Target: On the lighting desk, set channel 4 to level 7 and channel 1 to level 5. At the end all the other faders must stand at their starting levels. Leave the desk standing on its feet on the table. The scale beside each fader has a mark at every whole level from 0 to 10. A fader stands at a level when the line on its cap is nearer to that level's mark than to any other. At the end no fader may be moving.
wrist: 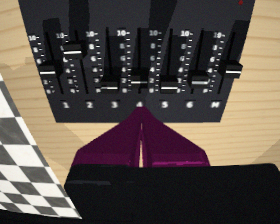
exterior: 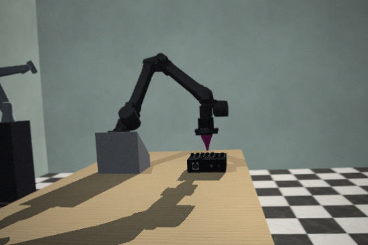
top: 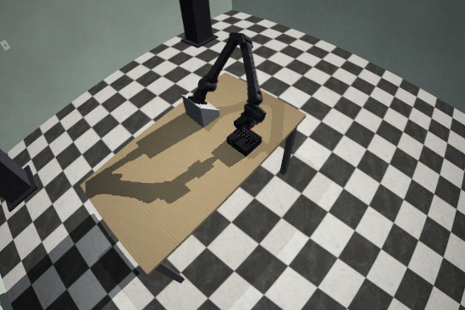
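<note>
Right now my hand is 2 cm to the left of the channel 4 fader cap and 2 cm above it. Round my hand: channel 1 fader cap (7 cm ahead, 3 cm to the right, 2 cm below); then channel 2 fader cap (5 cm to the right, 4 cm ahead, 2 cm below); then channel 3 fader cap (2 cm to the right, 2 cm below, 2 cm ahead).
</note>
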